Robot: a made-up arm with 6 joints.
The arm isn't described. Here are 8 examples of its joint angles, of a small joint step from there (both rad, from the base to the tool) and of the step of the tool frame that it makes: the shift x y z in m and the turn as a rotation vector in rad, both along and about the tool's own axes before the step.
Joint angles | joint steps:
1: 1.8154 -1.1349 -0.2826 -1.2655 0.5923 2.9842 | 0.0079 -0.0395 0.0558 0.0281 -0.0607 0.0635
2: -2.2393 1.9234 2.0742 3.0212 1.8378 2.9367 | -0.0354 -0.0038 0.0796 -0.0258 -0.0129 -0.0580
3: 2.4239 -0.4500 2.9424 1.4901 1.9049 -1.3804 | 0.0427 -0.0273 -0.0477 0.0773 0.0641 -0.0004
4: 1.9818 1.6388 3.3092 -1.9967 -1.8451 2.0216 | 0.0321 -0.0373 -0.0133 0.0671 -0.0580 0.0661
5: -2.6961 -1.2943 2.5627 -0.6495 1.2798 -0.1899 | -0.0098 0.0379 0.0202 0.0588 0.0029 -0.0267
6: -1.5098 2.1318 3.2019 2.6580 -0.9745 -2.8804 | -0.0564 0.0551 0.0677 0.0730 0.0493 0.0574
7: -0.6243 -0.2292 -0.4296 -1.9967 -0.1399 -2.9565 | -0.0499 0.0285 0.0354 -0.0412 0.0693 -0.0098
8: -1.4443 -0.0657 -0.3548 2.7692 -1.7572 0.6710 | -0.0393 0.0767 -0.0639 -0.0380 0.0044 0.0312
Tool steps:
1: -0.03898 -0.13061 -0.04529 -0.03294 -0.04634 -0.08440
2: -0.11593 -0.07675 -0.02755 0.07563 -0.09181 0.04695
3: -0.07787 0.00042 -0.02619 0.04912 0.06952 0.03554
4: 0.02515 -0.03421 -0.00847 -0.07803 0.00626 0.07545
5: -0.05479 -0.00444 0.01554 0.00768 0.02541 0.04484
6: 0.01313 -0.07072 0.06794 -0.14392 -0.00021 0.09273
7: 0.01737 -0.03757 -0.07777 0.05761 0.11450 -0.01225
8: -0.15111 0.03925 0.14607 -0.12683 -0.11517 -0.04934
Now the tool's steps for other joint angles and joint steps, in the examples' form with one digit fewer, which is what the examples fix.
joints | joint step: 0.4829 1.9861 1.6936 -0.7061 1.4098 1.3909 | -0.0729 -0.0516 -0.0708 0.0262 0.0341 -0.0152
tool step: 0.1416 -0.0503 -0.1167 -0.0506 -0.0070 -0.0636
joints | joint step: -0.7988 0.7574 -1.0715 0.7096 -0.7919 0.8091 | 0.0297 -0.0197 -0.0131 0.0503 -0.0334 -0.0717
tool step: -0.0139 0.0165 0.0062 0.0243 0.0687 -0.0224
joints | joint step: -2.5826 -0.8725 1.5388 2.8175 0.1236 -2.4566 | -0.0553 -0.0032 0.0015 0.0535 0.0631 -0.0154
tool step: -0.0006 0.1028 0.0381 -0.0801 0.0385 0.0649
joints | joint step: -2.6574 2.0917 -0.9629 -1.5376 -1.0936 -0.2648 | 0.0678 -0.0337 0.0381 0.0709 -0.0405 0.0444
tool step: -0.0313 0.0509 -0.0412 -0.1394 -0.0407 -0.0327
